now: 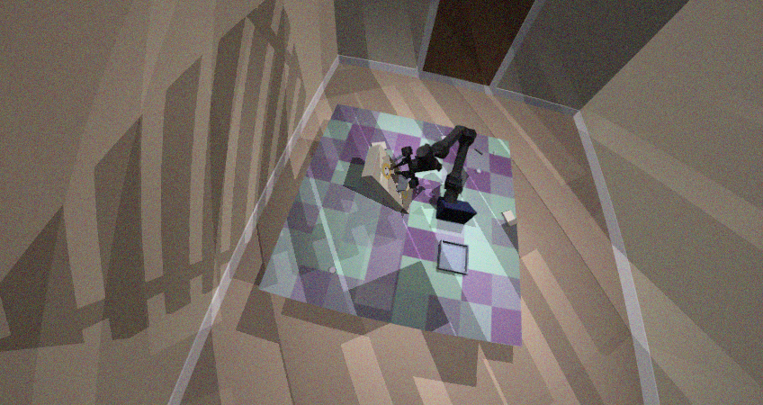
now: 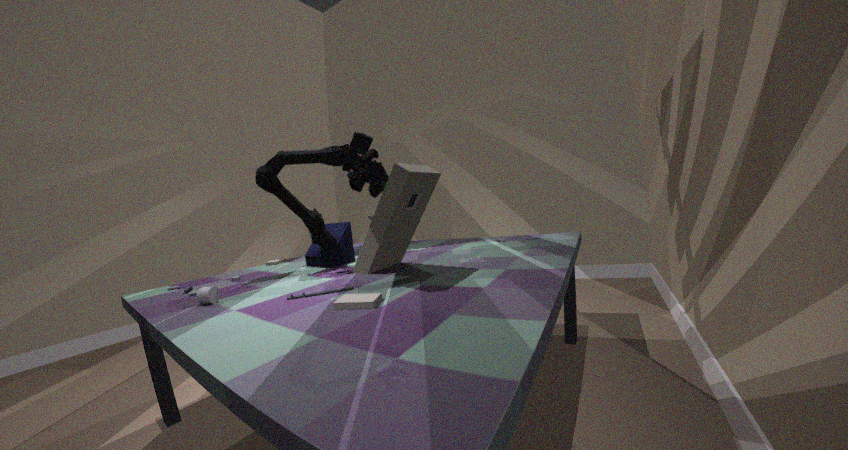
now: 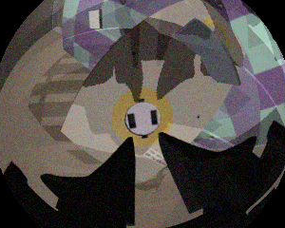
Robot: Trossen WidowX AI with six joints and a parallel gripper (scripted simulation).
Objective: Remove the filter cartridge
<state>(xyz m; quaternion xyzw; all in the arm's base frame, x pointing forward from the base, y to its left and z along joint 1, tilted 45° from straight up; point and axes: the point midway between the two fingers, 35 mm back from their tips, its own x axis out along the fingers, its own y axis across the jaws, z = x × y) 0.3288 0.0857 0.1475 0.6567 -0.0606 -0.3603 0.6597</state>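
My gripper tip is now 5 cm short of the round filter cartridge, 4 cm above it and 1 cm to the left of it. From my gripper tip the other things lie so: grey square tray (36 cm behind, 34 cm to the left, 26 cm below); beige service panel (11 cm below).
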